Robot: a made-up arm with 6 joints.
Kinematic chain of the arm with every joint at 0, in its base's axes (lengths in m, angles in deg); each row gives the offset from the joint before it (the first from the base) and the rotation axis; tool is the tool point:
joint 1: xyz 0 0 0.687 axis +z
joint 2: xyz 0.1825 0 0 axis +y
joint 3: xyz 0 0 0.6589 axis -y
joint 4: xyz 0 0 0.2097 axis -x
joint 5: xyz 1.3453 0 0 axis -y
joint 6: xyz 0.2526 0 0 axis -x
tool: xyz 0 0 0
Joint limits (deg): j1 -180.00..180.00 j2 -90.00..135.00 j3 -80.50..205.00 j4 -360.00..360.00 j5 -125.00..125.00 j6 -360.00..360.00
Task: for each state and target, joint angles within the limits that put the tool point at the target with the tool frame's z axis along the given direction. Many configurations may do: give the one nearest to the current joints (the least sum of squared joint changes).
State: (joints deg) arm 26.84 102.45 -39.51 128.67 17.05 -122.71
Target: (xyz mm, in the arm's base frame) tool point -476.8 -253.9 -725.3 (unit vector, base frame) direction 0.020 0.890 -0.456
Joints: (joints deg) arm 25.62 127.01 -24.40 164.91 -20.30 -112.97
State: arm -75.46 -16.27 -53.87 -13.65 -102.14 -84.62
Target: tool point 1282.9 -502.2 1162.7 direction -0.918 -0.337 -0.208
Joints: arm -25.88 -11.04 -17.66 -25.41 -93.93 -130.69
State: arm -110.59 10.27 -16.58 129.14 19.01 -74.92
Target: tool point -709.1 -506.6 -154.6 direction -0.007 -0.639 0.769
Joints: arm -157.69 29.97 -50.35 120.01 65.78 -38.24
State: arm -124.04 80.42 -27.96 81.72 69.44 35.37
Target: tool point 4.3 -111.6 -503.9 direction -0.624 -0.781 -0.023
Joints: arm -154.00 72.92 -57.52 44.38 35.34 -10.66
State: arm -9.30 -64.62 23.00 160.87 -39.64 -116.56
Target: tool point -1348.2 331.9 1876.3 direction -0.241 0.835 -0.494
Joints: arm -19.55 -90.00 21.81 143.77 -67.87 -106.98
